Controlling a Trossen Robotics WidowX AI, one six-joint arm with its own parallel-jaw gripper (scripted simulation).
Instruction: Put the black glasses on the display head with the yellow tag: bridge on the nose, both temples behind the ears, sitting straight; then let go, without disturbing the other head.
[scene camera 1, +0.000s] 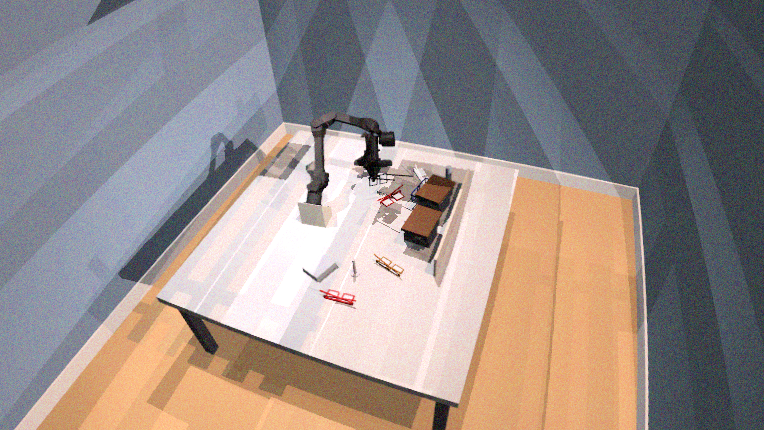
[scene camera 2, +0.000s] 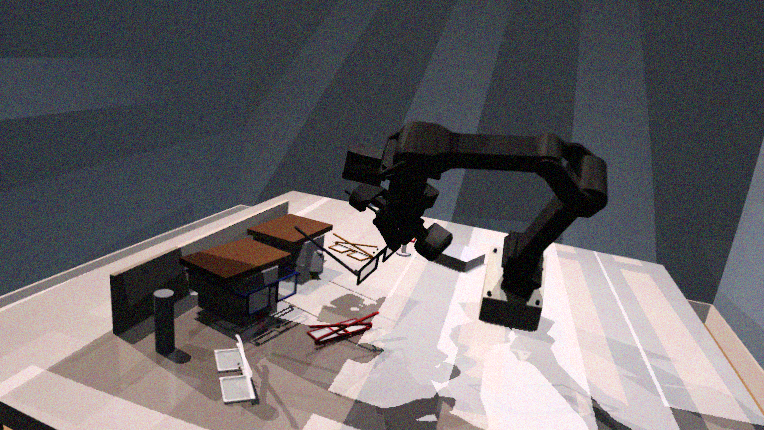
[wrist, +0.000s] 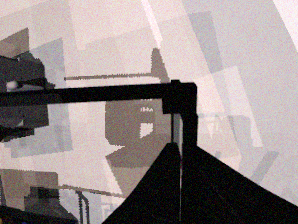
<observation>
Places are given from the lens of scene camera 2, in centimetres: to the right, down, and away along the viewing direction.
gripper (scene camera 2: 392, 248): 2, 6, 92
grey block (scene camera 2: 459, 257): 20, 11, 129
low wall panel (scene camera 2: 132, 289): -42, 12, 81
The marked spots on the low wall panel and the grey block are 78 cm apart.
</observation>
